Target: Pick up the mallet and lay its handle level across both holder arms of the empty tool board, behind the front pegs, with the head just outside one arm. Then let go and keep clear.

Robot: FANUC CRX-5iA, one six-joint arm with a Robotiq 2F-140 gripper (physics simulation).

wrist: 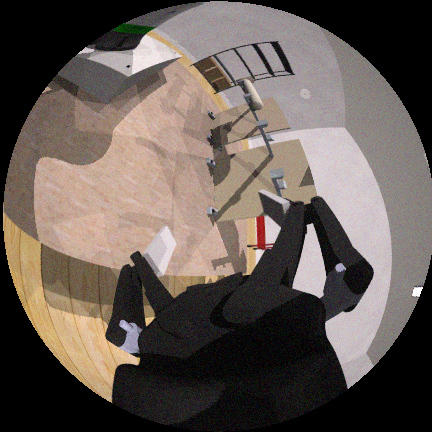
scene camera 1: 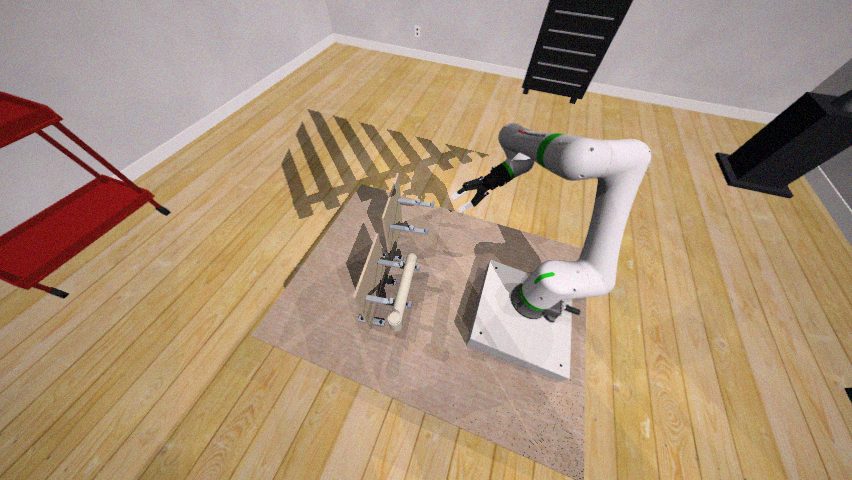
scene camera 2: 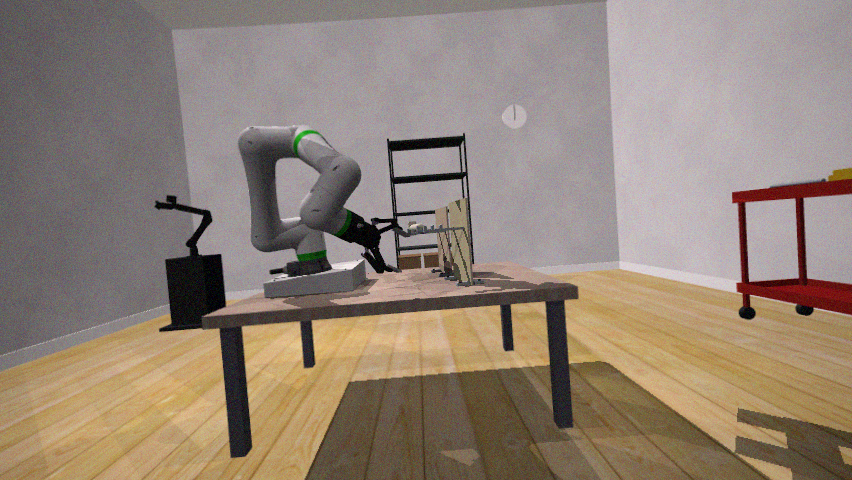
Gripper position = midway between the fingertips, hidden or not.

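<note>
Gripper [scene camera 2: 403, 253] open, holding nothing. Same gripper [scene camera 1: 456, 204]. Gripper [wrist: 214, 218] too. Mallet [scene camera 1: 395, 317]. Tool board [scene camera 2: 458, 210]. Another tool board [scene camera 2: 443, 238].
</note>
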